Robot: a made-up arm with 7 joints.
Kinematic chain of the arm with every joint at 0, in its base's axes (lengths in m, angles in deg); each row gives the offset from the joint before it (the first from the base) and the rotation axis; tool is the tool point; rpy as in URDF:
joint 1: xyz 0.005 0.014 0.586 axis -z
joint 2: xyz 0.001 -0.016 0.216 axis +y
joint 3: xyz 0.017 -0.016 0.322 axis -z
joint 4: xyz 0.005 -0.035 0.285 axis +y
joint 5: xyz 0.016 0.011 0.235 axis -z
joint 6: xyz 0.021 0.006 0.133 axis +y
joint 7: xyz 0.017 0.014 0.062 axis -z
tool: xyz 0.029 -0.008 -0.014 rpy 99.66 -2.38 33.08
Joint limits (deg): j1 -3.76..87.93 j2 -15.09..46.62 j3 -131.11..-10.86 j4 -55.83..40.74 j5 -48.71..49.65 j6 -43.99..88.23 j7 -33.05..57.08
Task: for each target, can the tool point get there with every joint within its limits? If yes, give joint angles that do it. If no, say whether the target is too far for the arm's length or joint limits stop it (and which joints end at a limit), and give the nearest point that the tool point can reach.
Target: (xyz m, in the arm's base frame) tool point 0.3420 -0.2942 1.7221
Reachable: yes | joints 31.44 24.77 -89.57 -18.61 -19.13 3.84 27.97
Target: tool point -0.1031 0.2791 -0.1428
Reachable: no: joint limits stop it (at a limit: joint 1, joint 2, joint 4, joint 7) | nearest point 0.7659 0.1632 1.1443 | short by 1.557 m
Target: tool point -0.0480 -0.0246 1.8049
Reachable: yes | joints 80.64 1.19 -75.27 -18.30 -17.47 32.29 21.31
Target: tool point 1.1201 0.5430 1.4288
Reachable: no: too far | nearest point 0.7928 0.2811 1.3173 | short by 0.434 m
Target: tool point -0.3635 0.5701 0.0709
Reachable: no: joint limits stop it (at a limit: joint 2, joint 3, joint 4, joint 7) | nearest point -0.2289 0.3670 1.5261 | short by 1.475 m
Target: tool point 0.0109 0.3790 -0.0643
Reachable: no: joint limits stop it (at a limit: joint 1, joint 2, joint 4, joint 7) | nearest point 0.7583 0.1894 1.1524 | short by 1.440 m
